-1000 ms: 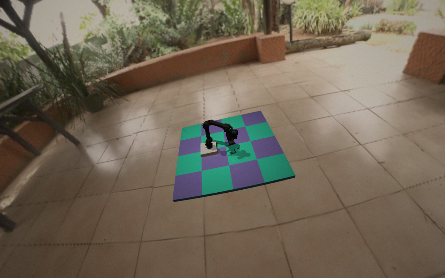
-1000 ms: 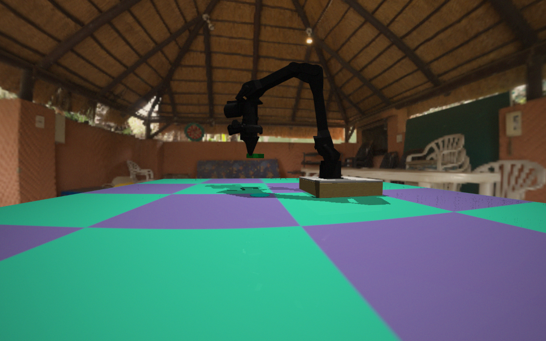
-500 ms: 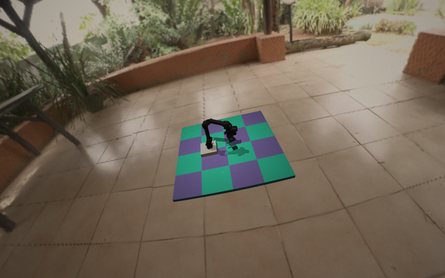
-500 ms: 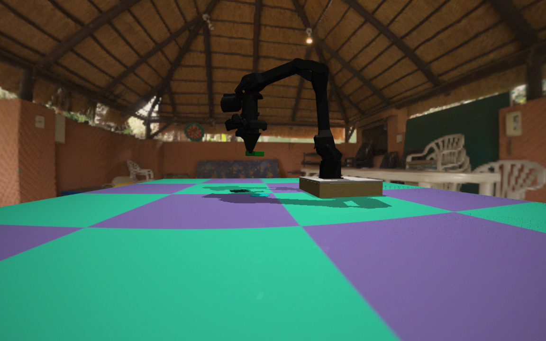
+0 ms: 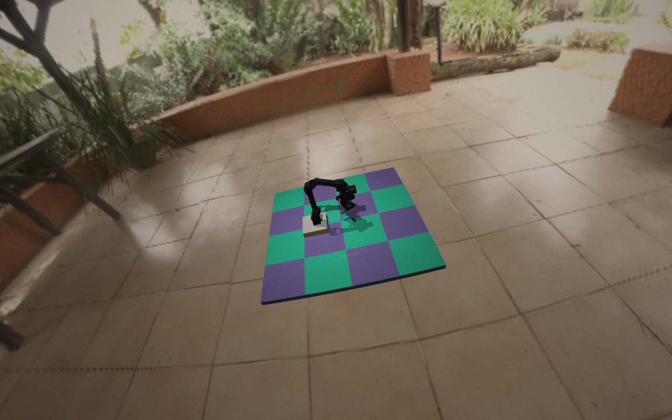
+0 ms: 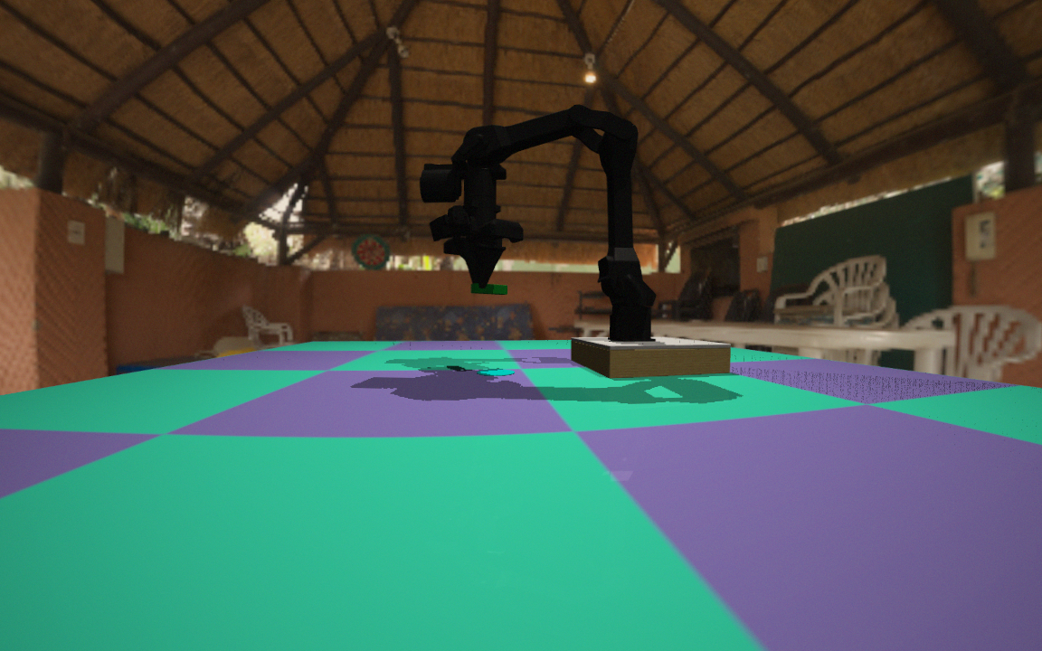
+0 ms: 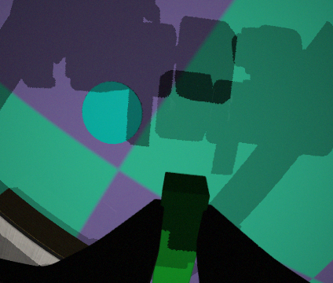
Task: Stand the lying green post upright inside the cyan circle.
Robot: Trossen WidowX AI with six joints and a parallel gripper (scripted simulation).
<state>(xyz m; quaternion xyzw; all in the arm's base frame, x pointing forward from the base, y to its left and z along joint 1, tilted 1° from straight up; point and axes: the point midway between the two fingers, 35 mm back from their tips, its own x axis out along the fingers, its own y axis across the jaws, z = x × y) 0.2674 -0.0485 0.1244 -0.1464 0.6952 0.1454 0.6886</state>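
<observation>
My gripper tip is 2 cm past the cyan circle, 7 cm to the right of it and 14 cm above it. Round my gripper tip: green post (2 cm behind, 1 cm to the right).
</observation>
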